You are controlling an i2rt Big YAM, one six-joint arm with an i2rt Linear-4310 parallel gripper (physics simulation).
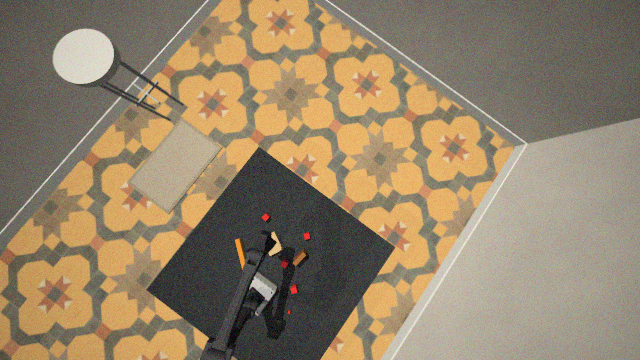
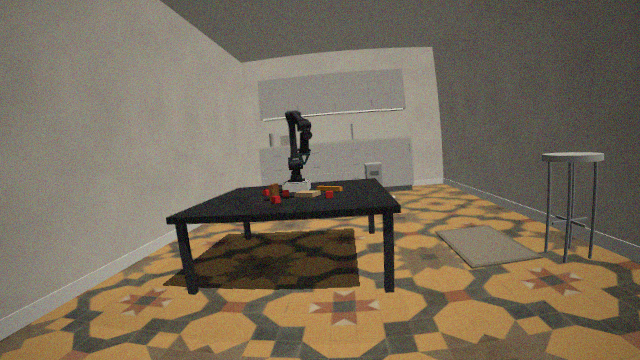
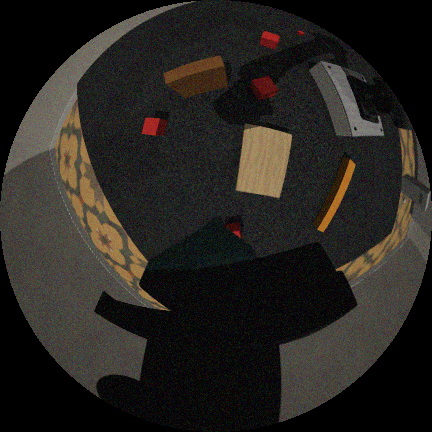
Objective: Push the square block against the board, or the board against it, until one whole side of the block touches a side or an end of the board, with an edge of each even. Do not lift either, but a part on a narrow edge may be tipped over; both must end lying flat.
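Where they show: gripper, between the fingertips: (image 1: pixel 272 241) (image 2: pixel 304 164) (image 3: pixel 218 222); arm's base, origin of its link: (image 1: pixel 254 297) (image 2: pixel 296 181).
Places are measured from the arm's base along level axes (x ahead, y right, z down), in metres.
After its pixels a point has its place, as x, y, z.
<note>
A flat light wooden square block (image 1: pixel 276 246) @(0.334, -0.115, 0.039) (image 2: pixel 307 193) @(0.383, -0.165, 0.043) (image 3: pixel 264 160) @(0.327, -0.150, 0.039) lies on the black table (image 1: pixel 344 259) @(0.584, 0.332, 0.069) (image 2: pixel 214 211) @(0.750, 0.320, 0.069). A long orange board (image 1: pixel 240 253) @(0.130, -0.276, 0.038) (image 2: pixel 329 188) @(0.150, -0.276, 0.050) (image 3: pixel 335 193) @(0.138, -0.259, 0.041) lies a short way off, apart from it and at an angle to it. A brown block (image 1: pixel 299 257) @(0.408, 0.050, -0.031) (image 2: pixel 273 189) @(0.441, 0.044, -0.002) (image 3: pixel 196 74) @(0.397, 0.041, -0.024) stands on a narrow edge on the light block's other side. My gripper (image 1: pixel 268 237) @(0.408, -0.165, -0.145) (image 2: pixel 305 157) @(0.408, -0.165, -0.145) (image 3: pixel 218 222) @(0.408, -0.165, -0.145) is shut and empty. It hangs above the table, over the light block's near corner, touching nothing.
Several small red cubes (image 1: pixel 266 217) @(0.441, -0.309, 0.029) (image 1: pixel 306 236) @(0.532, 0.000, 0.029) (image 3: pixel 154 125) @(0.523, -0.004, 0.029) (image 3: pixel 264 87) @(0.283, 0.004, 0.029) lie scattered round the blocks; one (image 3: pixel 234 228) @(0.426, -0.296, 0.039) is partly hidden behind my fingers. The arm's grey base plate (image 1: pixel 263 286) @(0.091, -0.002, -0.001) (image 3: pixel 342 104) @(0.106, -0.034, 0.002) stands near the board. A stool (image 2: pixel 571 157) and a floor mat (image 2: pixel 485 245) are off the table.
</note>
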